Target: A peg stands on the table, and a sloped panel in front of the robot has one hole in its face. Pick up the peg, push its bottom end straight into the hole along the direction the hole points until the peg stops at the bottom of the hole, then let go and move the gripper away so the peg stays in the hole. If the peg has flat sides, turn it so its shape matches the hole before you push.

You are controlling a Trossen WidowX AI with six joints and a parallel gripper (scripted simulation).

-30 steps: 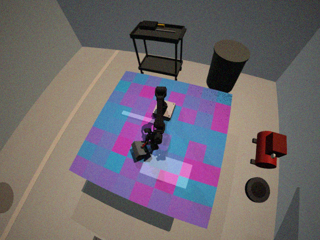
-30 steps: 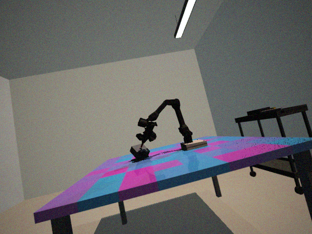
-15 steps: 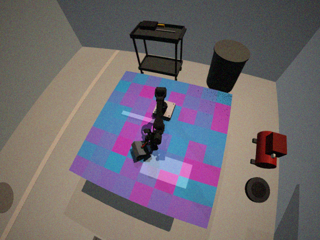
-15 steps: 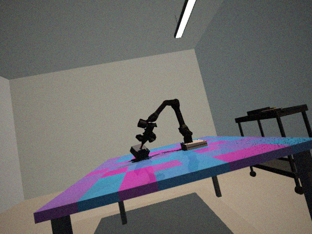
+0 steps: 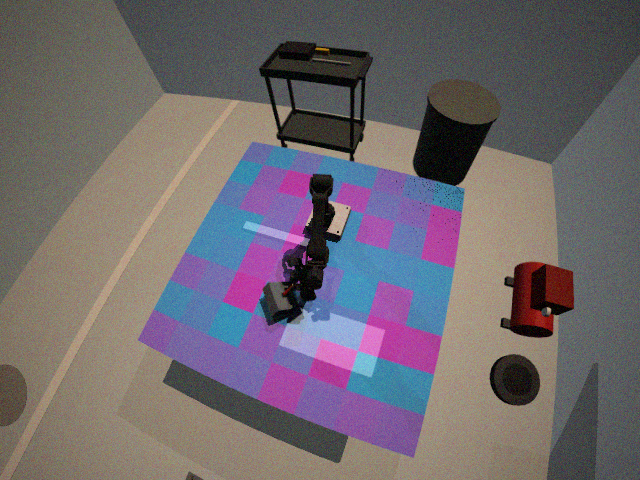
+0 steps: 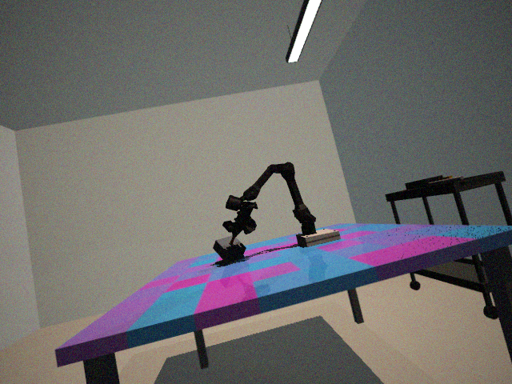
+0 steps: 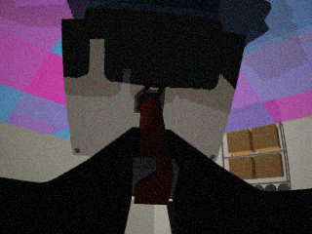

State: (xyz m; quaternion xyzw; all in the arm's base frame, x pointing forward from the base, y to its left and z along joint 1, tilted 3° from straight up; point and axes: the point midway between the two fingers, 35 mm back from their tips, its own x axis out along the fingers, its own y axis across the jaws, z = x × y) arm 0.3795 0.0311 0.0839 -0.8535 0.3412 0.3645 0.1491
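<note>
My gripper tip is now 4 cm short of the grey sloped panel, 4 cm to the left of it and 6 cm above it. Round my gripper tip: dark red peg: 1 cm behind, 1 cm to the left, 1 cm above.
</note>
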